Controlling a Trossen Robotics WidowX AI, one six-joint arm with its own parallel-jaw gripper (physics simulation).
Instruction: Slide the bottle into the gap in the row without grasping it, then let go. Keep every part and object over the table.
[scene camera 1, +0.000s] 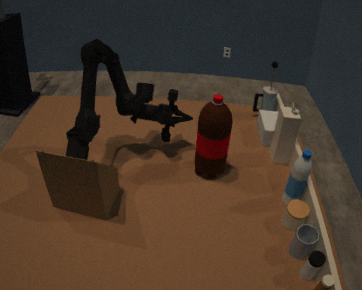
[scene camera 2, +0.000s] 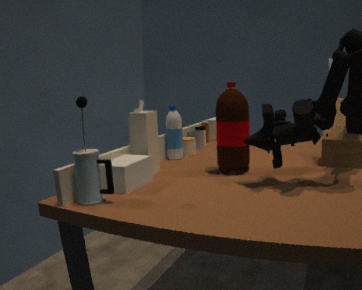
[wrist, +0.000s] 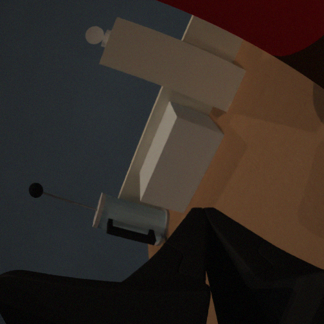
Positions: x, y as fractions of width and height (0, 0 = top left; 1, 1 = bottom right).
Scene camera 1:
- my gripper: 0.53, 0.41
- blue-capped bottle: 0.84, 0.58
